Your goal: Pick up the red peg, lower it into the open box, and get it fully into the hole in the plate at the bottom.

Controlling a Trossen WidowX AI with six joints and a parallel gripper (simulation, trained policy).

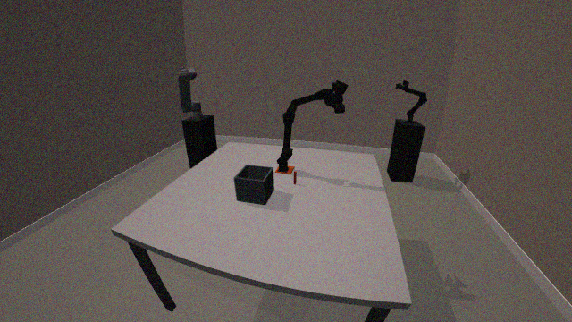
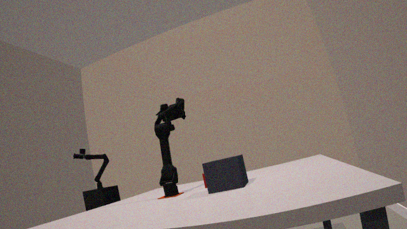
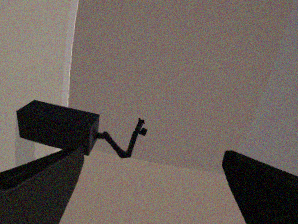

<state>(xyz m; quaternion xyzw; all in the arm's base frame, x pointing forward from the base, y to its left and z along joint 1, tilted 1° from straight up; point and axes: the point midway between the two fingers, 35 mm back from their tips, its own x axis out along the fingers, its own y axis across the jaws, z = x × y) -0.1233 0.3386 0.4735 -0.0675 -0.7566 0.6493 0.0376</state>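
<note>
Now: the red peg 44 cm below my gripper tip, 32 cm ahead of it and 23 cm to the right of it.
</note>
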